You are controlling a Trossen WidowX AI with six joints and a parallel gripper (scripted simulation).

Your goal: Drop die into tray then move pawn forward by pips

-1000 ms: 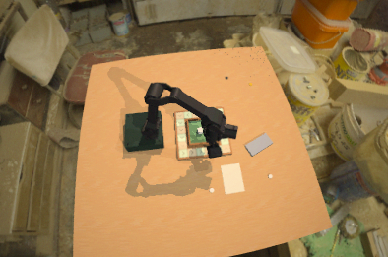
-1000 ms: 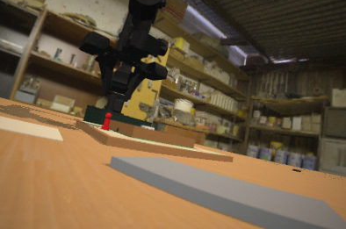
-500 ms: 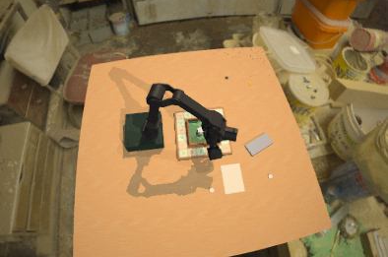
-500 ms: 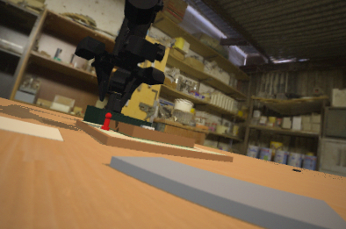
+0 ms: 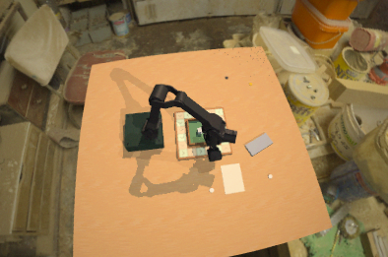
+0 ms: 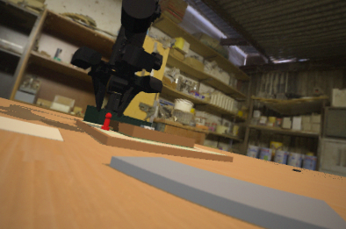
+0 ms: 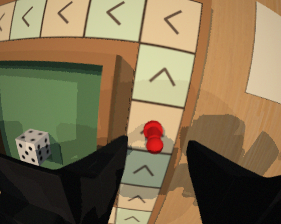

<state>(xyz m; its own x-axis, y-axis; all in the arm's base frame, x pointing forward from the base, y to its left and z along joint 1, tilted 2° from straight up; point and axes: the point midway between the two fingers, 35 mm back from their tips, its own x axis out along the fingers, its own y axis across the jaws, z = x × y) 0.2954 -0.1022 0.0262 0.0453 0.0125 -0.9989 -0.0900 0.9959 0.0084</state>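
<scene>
Now: gripper tip 2 cm above the red pawn. From my gripper tip the other things lie so: green dice tray (3 cm behind, 11 cm to the left, 4 cm below); then cream card (10 cm ahead, 16 cm to the right, 4 cm below); then white die (4 cm behind, 11 cm to the left, 2 cm below).
</scene>
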